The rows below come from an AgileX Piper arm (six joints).
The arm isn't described. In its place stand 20 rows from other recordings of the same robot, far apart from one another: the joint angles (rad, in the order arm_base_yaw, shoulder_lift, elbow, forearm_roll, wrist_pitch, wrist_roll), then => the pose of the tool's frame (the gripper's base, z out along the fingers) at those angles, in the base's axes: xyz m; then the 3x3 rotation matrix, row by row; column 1 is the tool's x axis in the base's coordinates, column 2 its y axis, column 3 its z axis.
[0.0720 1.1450 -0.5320 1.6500 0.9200 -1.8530] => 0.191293, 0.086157, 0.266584; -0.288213, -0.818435, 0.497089; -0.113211, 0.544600, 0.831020; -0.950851, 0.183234, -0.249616
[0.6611 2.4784 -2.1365 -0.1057 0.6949 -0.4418] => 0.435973, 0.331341, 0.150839; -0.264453, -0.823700, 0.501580; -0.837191, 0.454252, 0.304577; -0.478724, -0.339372, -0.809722
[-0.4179 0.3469 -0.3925 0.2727 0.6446 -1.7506] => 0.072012, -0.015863, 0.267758; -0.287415, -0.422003, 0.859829; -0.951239, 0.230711, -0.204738; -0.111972, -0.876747, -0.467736
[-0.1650 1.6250 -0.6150 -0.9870 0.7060 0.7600] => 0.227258, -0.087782, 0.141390; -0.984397, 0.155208, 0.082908; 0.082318, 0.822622, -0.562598; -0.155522, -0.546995, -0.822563
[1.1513 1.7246 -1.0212 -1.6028 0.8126 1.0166] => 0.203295, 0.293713, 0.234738; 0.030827, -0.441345, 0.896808; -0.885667, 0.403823, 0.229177; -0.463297, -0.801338, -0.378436
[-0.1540 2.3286 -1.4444 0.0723 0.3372 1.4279] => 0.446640, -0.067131, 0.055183; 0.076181, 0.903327, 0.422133; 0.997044, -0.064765, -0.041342; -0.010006, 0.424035, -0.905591
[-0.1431 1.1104 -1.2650 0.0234 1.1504 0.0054] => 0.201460, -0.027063, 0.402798; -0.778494, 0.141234, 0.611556; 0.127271, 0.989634, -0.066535; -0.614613, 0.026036, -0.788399
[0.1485 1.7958 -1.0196 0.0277 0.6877 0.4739] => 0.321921, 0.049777, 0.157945; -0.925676, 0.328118, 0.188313; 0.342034, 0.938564, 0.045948; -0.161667, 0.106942, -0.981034
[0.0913 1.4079 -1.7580 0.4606 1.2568 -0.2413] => 0.263820, 0.062785, 0.475702; -0.667697, -0.441473, 0.599401; -0.142223, 0.865996, 0.479399; -0.730721, 0.234845, -0.641011
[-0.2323 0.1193 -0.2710 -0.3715 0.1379 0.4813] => 0.050494, -0.016612, 0.285654; 0.137813, 0.264340, 0.954532; 0.083140, 0.957239, -0.277093; -0.986963, 0.117547, 0.109943
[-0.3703 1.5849 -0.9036 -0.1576 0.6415 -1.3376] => 0.270046, -0.114002, 0.197310; -0.480808, -0.832074, 0.276542; -0.875257, 0.436598, -0.208102; 0.052419, -0.342103, -0.938199
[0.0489 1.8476 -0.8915 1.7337 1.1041 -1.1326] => 0.325199, 0.096203, 0.184061; -0.918642, -0.168071, 0.357559; 0.290689, 0.325391, 0.899789; -0.267575, 0.930523, -0.250062
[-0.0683 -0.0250 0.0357 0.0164 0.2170 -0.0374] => 0.055054, -0.003444, 0.182889; -0.141033, 0.061757, 0.988077; -0.011785, 0.997877, -0.064052; -0.989935, -0.020678, -0.140006
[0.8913 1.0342 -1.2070 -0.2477 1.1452 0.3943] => 0.130463, 0.129162, 0.403169; -0.652763, -0.502317, 0.567079; -0.364093, 0.864457, 0.346628; -0.664332, 0.019796, -0.747175
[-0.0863 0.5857 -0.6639 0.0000 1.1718 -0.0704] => 0.078107, -0.006757, 0.297370; -0.845743, 0.026768, 0.532918; 0.002565, 0.998933, -0.046105; -0.533584, -0.037626, -0.844910
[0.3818 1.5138 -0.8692 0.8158 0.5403 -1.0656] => 0.262122, 0.141978, 0.224656; -0.537706, -0.761118, 0.362728; -0.536385, 0.640731, 0.549322; -0.650510, 0.100812, -0.752777
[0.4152 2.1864 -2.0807 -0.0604 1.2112 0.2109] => 0.437777, 0.187365, 0.263002; -0.919324, -0.215993, 0.328922; -0.199602, 0.976334, 0.083249; -0.339119, 0.010879, -0.940681
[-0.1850 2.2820 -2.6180 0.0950 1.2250 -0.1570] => 0.489341, -0.083313, 0.369717; -0.715069, 0.033432, 0.698254; 0.007772, 0.999174, -0.039880; -0.699011, -0.023090, -0.714739
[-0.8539 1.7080 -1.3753 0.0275 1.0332 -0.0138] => 0.232681, -0.263690, 0.270733; -0.628972, 0.749346, 0.207062; 0.722069, 0.661789, -0.201623; -0.288117, 0.022698, -0.957326
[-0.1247 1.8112 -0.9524 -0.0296 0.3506 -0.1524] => 0.336538, -0.043117, 0.147015; -0.902597, -0.033567, 0.429177; -0.067479, 0.995663, -0.064042; -0.425166, -0.086764, -0.900947
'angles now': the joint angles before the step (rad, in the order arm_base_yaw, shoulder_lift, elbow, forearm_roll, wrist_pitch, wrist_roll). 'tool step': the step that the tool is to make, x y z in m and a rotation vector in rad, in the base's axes. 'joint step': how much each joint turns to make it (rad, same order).
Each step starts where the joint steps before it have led.
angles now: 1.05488 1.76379 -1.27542 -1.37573 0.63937 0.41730
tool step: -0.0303 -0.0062 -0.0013 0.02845 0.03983 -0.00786
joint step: 0.07015 -0.06549 0.08438 0.02946 0.04568 0.05850
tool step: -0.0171 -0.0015 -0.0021 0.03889 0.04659 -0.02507
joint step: 0.04536 -0.02575 0.03217 0.04452 0.03341 0.04938
